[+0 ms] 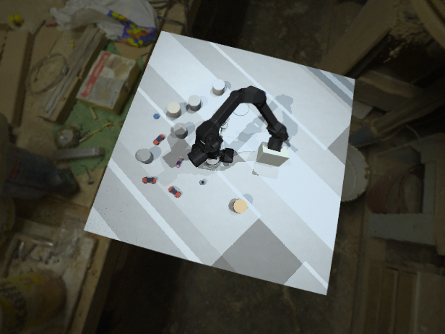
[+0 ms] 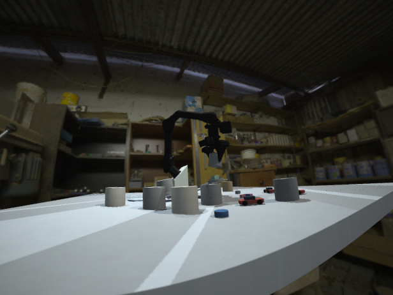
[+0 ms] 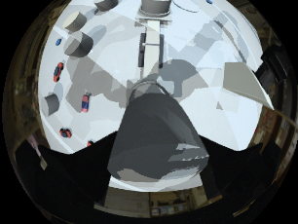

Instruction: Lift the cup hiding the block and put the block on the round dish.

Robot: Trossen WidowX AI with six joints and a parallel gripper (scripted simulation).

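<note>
Right now the teal block is 1 cm to the right of my gripper tip and 8 cm below it. Also, from my gripper tip: balance beam 2 cm ahead, 13 cm to the right, 13 cm below; then small balance 3 cm ahead, 13 cm to the right, 15 cm below; then pale dish 5 cm behind, 39 cm to the right, 17 cm below.
</note>
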